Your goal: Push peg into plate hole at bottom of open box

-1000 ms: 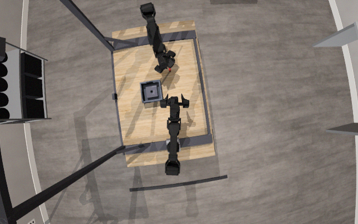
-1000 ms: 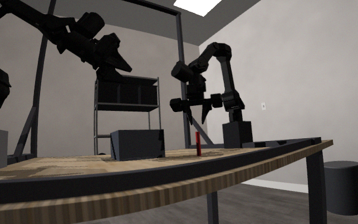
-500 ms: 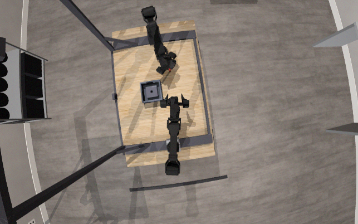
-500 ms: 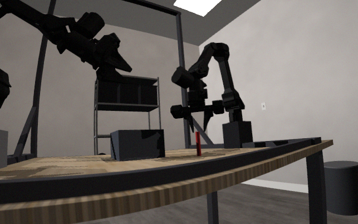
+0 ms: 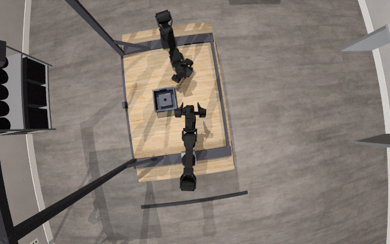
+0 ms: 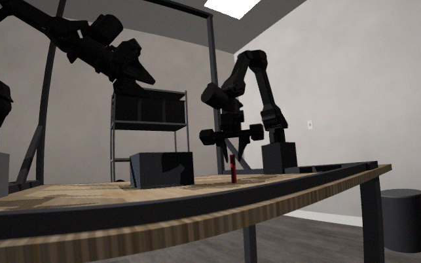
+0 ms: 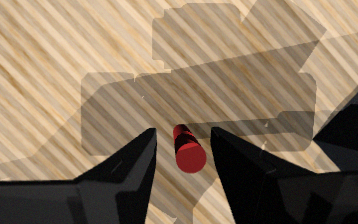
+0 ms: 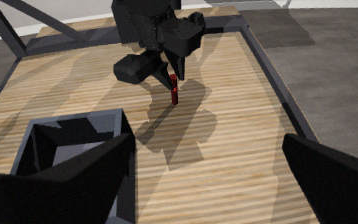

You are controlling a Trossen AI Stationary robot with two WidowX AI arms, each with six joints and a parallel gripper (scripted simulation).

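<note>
The red peg is 5 cm below my left hand. Also, from my left hand: plate 17 cm behind, 16 cm to the right, 5 cm below; then box 17 cm behind, 16 cm to the right, 7 cm below.
</note>
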